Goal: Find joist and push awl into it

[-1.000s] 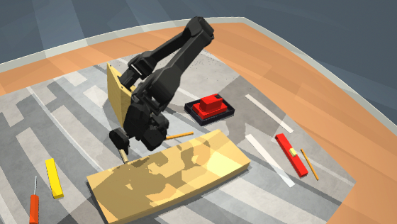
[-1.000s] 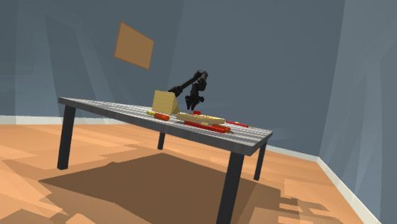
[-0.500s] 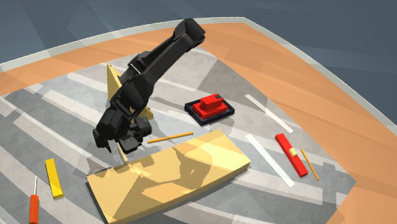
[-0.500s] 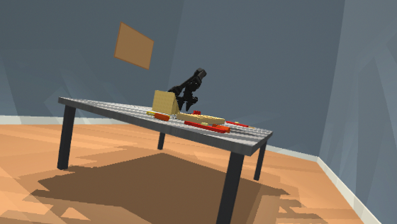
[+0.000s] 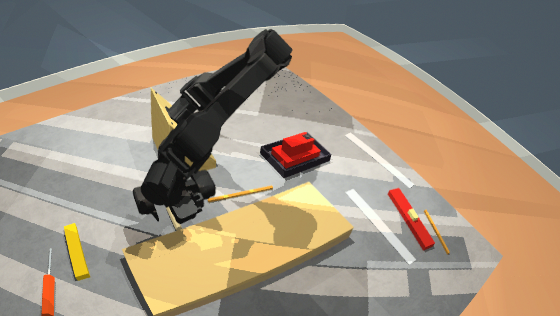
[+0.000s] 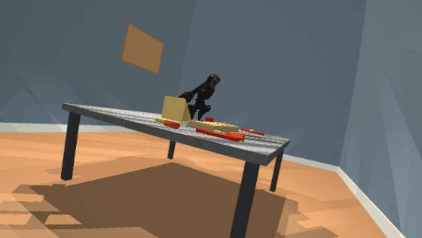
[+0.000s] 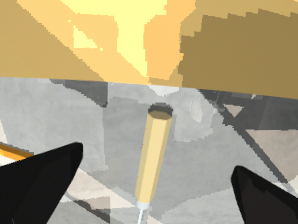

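Now: the awl 60 mm behind my gripper tip and 30 mm below it. The rest, counted from my gripper tip: dark tray: 130 mm behind, 410 mm to the left, 30 mm below; then yellow bar: 10 mm ahead, 290 mm to the right, 30 mm below; then stud finder: 130 mm behind, 420 mm to the left, 10 mm above.
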